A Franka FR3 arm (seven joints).
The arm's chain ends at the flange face. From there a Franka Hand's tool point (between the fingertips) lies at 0.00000 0.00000 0.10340 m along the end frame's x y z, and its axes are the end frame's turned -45 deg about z.
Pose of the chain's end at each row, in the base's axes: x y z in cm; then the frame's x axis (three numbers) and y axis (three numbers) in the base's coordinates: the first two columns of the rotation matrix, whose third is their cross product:
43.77, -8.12, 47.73, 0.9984, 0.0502, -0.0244, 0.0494, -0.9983, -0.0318
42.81, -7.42, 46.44, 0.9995, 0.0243, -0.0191, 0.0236, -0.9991, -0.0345
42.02, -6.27, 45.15, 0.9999, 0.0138, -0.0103, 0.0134, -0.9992, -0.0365
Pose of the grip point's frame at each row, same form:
43.50, -7.80, 37.40, 0.6710, 0.7414, 0.0052, 0.7409, -0.6704, -0.0397
42.60, -7.07, 36.11, 0.6901, 0.7237, 0.0109, 0.7234, -0.6893, -0.0379
41.91, -5.89, 34.82, 0.6976, 0.7163, 0.0185, 0.7165, -0.6968, -0.0331

